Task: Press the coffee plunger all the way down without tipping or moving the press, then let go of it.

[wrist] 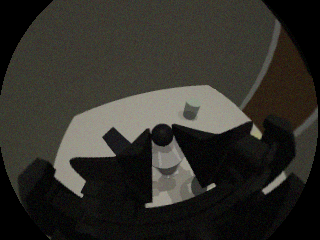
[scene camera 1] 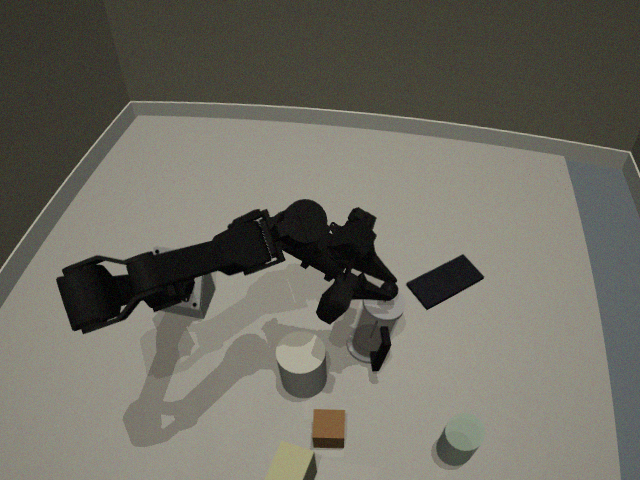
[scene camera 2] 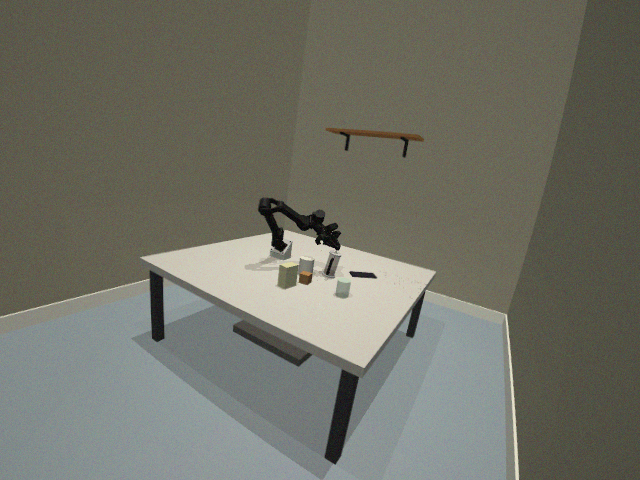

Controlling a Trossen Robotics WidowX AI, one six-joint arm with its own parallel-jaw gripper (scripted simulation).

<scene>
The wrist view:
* my gripper: 161, 129
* coffee press: 166, 154
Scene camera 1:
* my gripper: 393, 290
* coffee press: 369, 342
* flat black slab: 439, 284
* orange block: 328, 425
</scene>
